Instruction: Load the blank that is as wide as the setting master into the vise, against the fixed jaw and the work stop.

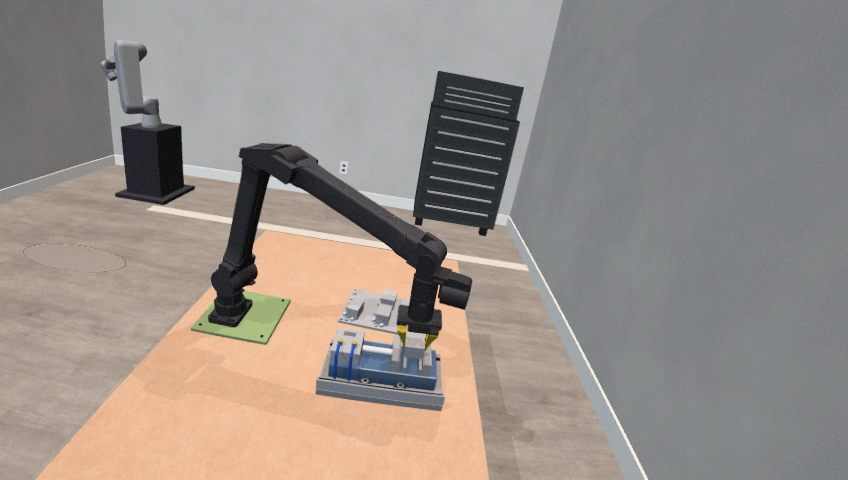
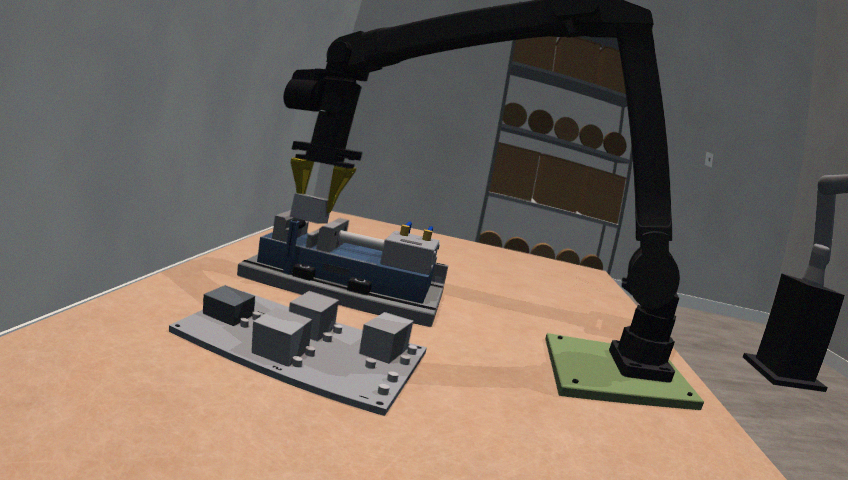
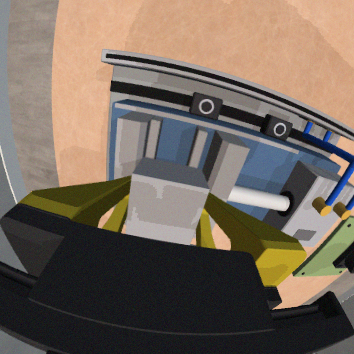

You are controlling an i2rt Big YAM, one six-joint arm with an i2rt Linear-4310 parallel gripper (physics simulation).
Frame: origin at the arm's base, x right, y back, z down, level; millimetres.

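Seen in the pictures: gripper, fingertip midpoint: (image 1: 414, 348) (image 2: 313, 209) (image 3: 167, 189); arm's base at its link origin: (image 1: 231, 312) (image 2: 639, 365) (image 3: 353, 249).
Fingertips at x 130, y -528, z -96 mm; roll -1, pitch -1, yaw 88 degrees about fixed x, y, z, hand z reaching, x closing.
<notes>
Pixels of each thing's top centre, then the offset from my fingertips to it. "pt": a spot on its surface instead.
- light grey block at its top centre: (image 3: 159, 227) (image 2: 314, 194) (image 1: 415, 336) dx -14, dy +0, dz -25 mm
- blue vise at its top centre: (image 3: 244, 203) (image 2: 352, 223) (image 1: 386, 346) dx -2, dy +66, dz +9 mm
- dark blue post at its top centre: (image 2: 294, 220) dx -78, dy -1, dz +10 mm
- grey plate at a spot on its surface: (image 2: 196, 330) pt dx -354, dy -8, dz +100 mm
- darker block at its top centre: (image 2: 229, 294) dx -277, dy -4, dz +75 mm
My gripper (image 1: 415, 344) (image 2: 315, 202) (image 3: 167, 189) is shut on a light grey block (image 1: 414, 347) (image 2: 308, 207) (image 3: 167, 202), one finger on each side. The block hangs over the blue vise (image 1: 383, 375) (image 2: 351, 265) (image 3: 175, 131), above the gap between the end fixed jaw (image 2: 282, 227) (image 3: 131, 142) and the moving jaw (image 1: 396, 352) (image 2: 329, 235) (image 3: 228, 162). Two thin upright bars (image 3: 153, 139) (image 3: 198, 147) stand in that gap. A dark blue post (image 2: 292, 246) at the vise's side may be the work stop. The block's underside and any contact with the vise are hidden.
A grey plate (image 2: 196, 330) beside the vise bears pegs, several light grey blocks (image 2: 279, 339) (image 2: 386, 337) (image 2: 314, 315) and a darker block (image 2: 228, 305). Blue hoses (image 1: 336, 359) rise at the vise's cylinder end. The arm stands on a green base plate (image 1: 261, 324) (image 2: 586, 377).
</notes>
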